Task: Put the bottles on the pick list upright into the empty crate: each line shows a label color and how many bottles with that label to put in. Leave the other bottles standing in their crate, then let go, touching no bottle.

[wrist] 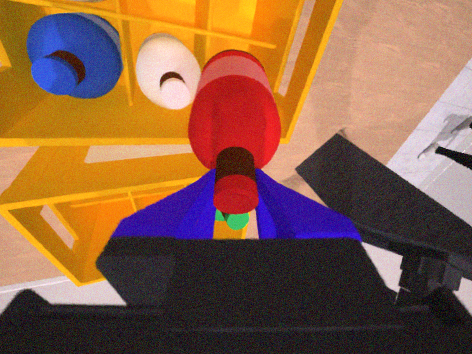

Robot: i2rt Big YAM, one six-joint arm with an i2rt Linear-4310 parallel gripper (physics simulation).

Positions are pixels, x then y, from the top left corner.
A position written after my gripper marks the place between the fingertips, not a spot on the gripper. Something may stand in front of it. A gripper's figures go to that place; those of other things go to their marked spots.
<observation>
My gripper [235, 176]: 0.13 m from the lens. A red bottle [234, 126] is 0.12 m from the lens. A blue bottle [80, 56] is 0.24 m from the lens. A white bottle [167, 72] is 0.23 m from the lens. The marked spots on the white bottle and the red bottle are 0.12 m apart.
</observation>
